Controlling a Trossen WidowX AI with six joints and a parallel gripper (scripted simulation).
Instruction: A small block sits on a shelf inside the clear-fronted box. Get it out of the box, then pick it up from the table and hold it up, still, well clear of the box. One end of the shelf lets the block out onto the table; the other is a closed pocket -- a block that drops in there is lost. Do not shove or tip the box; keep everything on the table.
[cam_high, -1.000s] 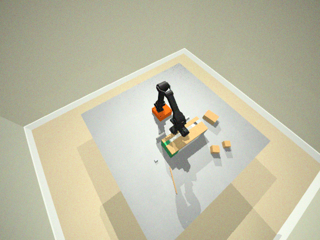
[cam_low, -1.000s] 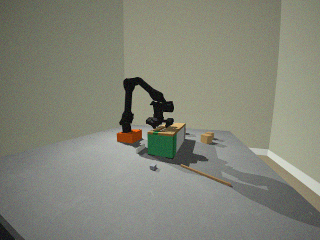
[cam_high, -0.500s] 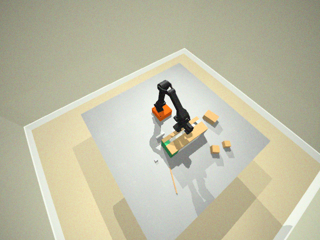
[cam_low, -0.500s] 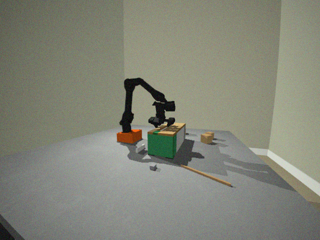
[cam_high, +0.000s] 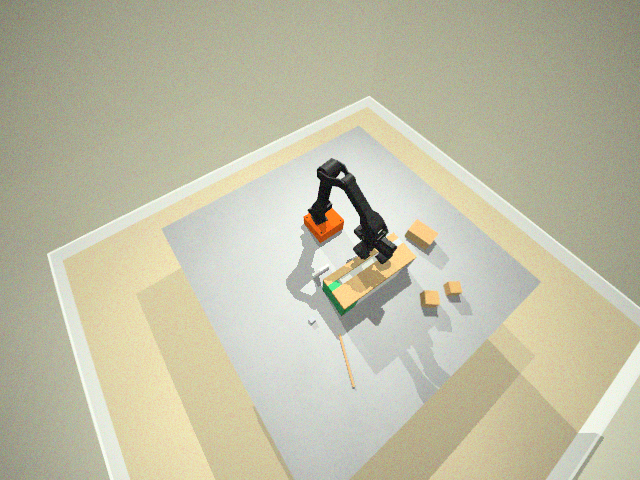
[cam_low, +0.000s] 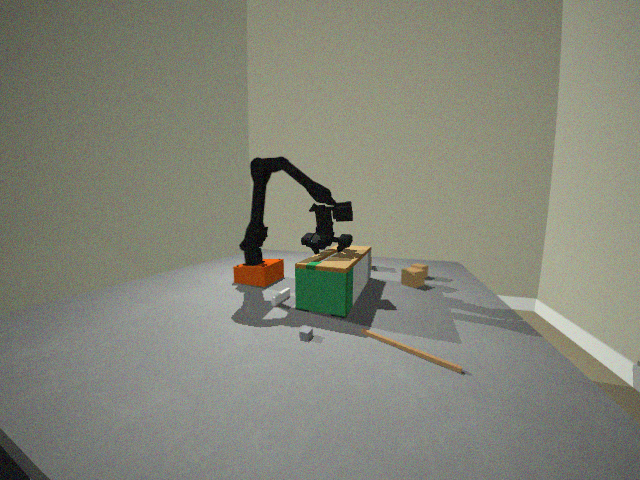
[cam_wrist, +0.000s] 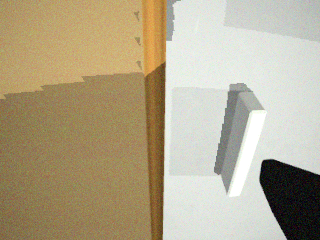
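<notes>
Right now the blue block is 5 cm ahead of my gripper tip and 3 cm to the left of it. Round my gripper tip: grey block (13 cm ahead, 38 cm to the right, 8 cm below); then tan block (3 cm ahead, 27 cm to the left, 6 cm below); then box (5 cm ahead, 8 cm to the right, 2 cm below).
</notes>
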